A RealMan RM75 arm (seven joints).
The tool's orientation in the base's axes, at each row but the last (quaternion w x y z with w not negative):
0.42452, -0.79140, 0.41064, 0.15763
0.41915, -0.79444, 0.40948, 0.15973
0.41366, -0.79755, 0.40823, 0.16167
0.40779, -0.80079, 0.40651, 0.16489
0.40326, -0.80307, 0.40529, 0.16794
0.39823, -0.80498, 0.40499, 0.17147
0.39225, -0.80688, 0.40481, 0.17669
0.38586, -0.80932, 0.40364, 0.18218
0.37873, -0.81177, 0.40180, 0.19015
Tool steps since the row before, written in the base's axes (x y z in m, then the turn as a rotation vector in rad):
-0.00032, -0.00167, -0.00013, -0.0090, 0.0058, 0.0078
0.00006, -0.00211, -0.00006, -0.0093, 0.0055, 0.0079
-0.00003, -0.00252, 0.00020, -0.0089, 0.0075, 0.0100
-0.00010, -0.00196, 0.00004, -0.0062, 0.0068, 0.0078
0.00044, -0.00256, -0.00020, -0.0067, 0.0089, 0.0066
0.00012, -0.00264, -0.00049, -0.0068, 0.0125, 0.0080
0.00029, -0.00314, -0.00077, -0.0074, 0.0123, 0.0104
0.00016, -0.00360, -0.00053, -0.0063, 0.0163, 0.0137
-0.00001, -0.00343, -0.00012, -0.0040, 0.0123, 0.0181
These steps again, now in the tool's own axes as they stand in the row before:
0.00074, 0.00083, -0.00129, -0.0132, 0.0011, -0.0008
0.00116, 0.00065, -0.00164, -0.0133, 0.0013, -0.0012
0.00117, 0.00074, -0.00212, -0.0153, -0.0007, -0.0008
0.00093, 0.00072, -0.00157, -0.0120, -0.0015, 0.0002
0.00171, 0.00064, -0.00186, -0.0126, -0.0012, 0.0025
0.00173, 0.00109, -0.00175, -0.0154, -0.0031, 0.0044
0.00226, 0.00129, -0.00194, -0.0171, -0.0037, 0.0028
0.00226, 0.00148, -0.00244, -0.0205, -0.0077, 0.0038
0.00181, 0.00140, -0.00256, -0.0198, -0.0100, -0.0021

